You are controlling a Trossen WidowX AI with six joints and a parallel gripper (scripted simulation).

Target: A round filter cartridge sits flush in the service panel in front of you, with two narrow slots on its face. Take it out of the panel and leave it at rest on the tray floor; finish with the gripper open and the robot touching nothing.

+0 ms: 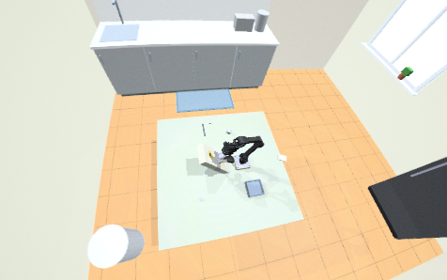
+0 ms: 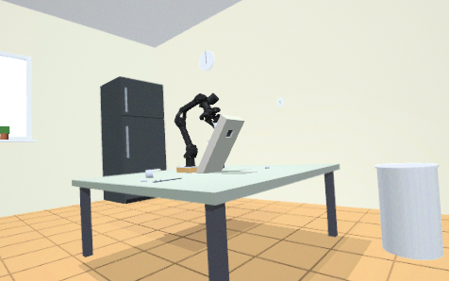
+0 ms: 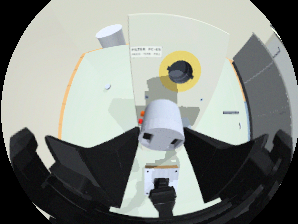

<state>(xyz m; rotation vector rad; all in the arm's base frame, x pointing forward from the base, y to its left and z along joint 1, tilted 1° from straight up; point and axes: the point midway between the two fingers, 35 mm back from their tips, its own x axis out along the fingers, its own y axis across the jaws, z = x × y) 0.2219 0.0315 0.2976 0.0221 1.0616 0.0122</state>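
Right now my gripper tip is 300 mm past the grey-blue tray, 240 mm to the right of it and 290 mm above it. From my gripper tip the other things lie so: white block 700 mm behind, 20 mm to the right, 300 mm below; round filter cartridge right at my gripper tip.
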